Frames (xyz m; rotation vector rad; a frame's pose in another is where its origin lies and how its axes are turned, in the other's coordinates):
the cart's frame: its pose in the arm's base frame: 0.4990 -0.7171 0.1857 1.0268 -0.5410 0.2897
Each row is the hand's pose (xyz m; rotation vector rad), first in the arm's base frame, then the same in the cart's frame.
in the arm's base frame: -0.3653 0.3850 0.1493 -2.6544 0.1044 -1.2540
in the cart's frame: -0.7631 0.9272 -0.7218 2.2472 0.0691 0.3840
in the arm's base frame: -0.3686 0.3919 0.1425 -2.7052 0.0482 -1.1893
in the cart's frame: -0.7697 0.9272 -0.7296 2.2480 0.0808 0.2993
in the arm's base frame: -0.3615 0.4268 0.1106 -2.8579 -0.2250 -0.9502
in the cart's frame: -0.7822 0.9179 -0.7748 2.2454 0.1721 -0.0216
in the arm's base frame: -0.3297 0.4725 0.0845 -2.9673 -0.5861 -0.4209
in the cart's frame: -0.7711 0.9065 -0.8342 2.2350 0.2058 -0.5561
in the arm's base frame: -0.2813 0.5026 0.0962 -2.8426 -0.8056 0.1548
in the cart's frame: -0.7249 0.9071 -0.8696 2.2668 0.1192 -1.0701
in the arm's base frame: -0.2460 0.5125 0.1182 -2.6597 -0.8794 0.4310
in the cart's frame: -0.6835 0.9114 -0.8795 2.3301 0.0423 -1.3465
